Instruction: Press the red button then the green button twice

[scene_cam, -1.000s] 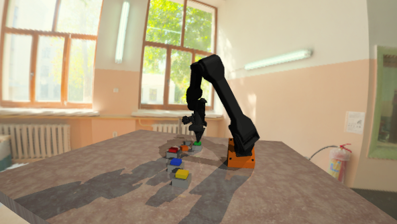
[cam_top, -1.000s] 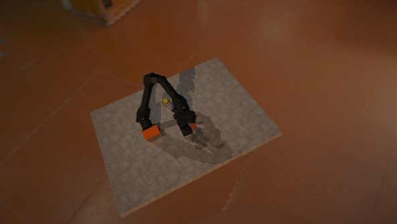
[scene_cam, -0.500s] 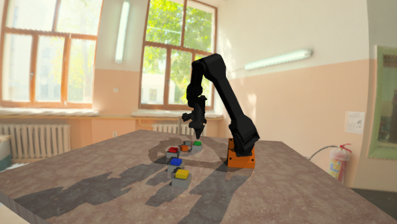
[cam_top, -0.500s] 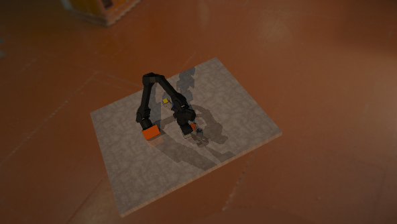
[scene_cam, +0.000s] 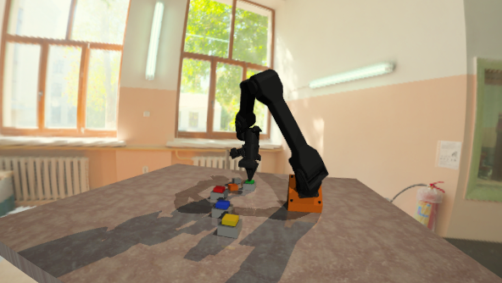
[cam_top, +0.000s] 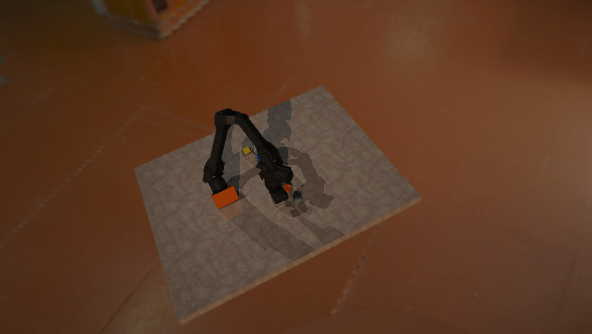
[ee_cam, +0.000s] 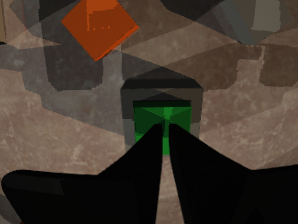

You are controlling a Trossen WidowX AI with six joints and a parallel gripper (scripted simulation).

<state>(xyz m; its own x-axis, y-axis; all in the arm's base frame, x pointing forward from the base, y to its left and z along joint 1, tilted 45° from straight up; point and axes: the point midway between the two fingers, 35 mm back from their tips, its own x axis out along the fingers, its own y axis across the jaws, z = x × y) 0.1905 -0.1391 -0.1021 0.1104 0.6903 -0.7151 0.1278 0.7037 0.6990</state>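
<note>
The green button lies 1 cm below my gripper tip. Also, from my gripper tip: red button (10 cm ahead, 13 cm to the left); orange block (7 cm ahead, 3 cm to the left, 2 cm below); grey block (6 cm ahead, 7 cm to the right, 2 cm below).
</note>
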